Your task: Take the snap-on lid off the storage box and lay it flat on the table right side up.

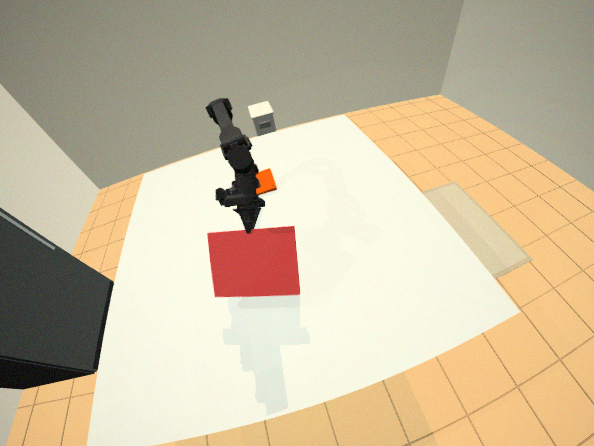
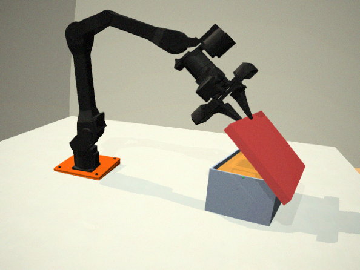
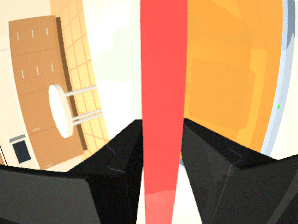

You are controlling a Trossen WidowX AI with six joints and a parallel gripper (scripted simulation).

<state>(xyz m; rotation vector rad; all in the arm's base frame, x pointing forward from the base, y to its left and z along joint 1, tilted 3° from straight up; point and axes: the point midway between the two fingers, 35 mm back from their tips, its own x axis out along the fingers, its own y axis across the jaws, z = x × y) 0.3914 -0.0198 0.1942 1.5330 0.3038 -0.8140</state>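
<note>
The red lid is 60 mm ahead of my gripper tip, 20 mm to the right of it and 50 mm below it. From my gripper tip the other things lie so: storage box: 30 mm ahead, 10 mm to the right, 140 mm below.
</note>
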